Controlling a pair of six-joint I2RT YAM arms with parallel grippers.
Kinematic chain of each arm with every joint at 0, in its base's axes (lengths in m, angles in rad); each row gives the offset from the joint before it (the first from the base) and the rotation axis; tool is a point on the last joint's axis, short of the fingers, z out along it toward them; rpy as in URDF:
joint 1: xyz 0 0 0.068 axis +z
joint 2: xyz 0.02 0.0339 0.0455 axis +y
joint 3: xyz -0.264 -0.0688 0 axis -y
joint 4: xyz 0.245 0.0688 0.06 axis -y
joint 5: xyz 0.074 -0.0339 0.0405 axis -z
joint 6: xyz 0.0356 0 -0.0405 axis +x
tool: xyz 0 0 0 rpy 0 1.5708 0
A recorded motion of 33 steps. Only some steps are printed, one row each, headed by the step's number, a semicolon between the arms.
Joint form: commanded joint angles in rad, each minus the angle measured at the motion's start. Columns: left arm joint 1, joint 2, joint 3, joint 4, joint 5, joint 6; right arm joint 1, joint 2, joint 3, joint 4, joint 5, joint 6.
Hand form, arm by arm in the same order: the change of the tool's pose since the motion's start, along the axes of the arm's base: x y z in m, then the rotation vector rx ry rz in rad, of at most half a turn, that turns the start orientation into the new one. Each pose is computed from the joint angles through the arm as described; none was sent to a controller.
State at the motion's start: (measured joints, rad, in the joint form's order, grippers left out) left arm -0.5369 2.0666 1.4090 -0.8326 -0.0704 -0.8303; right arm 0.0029 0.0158 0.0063 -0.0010 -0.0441 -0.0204
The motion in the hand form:
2: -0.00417 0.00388 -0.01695 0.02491 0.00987 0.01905; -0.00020 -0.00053 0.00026 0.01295 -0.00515 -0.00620
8: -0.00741 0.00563 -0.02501 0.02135 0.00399 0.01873; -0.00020 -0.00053 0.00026 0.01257 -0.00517 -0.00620
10: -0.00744 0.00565 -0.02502 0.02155 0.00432 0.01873; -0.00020 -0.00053 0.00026 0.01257 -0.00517 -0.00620
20: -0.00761 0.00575 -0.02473 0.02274 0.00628 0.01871; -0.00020 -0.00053 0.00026 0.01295 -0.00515 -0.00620
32: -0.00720 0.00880 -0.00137 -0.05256 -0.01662 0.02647; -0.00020 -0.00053 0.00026 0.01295 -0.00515 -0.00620
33: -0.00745 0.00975 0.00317 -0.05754 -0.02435 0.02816; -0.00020 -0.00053 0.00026 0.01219 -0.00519 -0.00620
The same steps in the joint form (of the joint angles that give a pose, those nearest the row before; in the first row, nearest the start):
2: 0.0015 0.0172 -0.0473 0.0419 -0.0175 -0.0164; -0.0041 -0.0046 -0.0011 0.0023 0.0020 0.0130
8: 0.0011 0.0172 -0.0839 0.0854 -0.0176 -0.0164; -0.0041 -0.0046 -0.0012 0.0023 0.0020 0.0126
10: 0.0011 0.0172 -0.0839 0.0851 -0.0175 -0.0164; -0.0041 -0.0046 -0.0012 0.0023 0.0020 0.0126
20: 0.0011 0.0168 -0.0831 0.0816 -0.0176 -0.0164; -0.0041 -0.0046 -0.0011 0.0023 0.0020 0.0130
32: 0.0137 -0.0488 -0.0820 0.0733 0.0355 -0.0164; -0.0041 -0.0046 -0.0011 0.0023 0.0020 0.0130
33: 0.0156 -0.0618 -0.0820 0.0694 0.0359 -0.0164; -0.0041 -0.0046 -0.0012 0.0023 0.0020 0.0122

